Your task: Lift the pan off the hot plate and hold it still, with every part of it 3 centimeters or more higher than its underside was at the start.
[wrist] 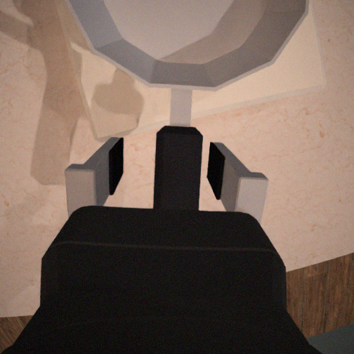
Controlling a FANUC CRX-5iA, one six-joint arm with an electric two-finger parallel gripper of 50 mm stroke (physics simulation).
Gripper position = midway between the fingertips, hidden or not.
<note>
In view: my gripper [165, 157], a pale hot plate [116, 104] and a grey pan [183, 52].
</note>
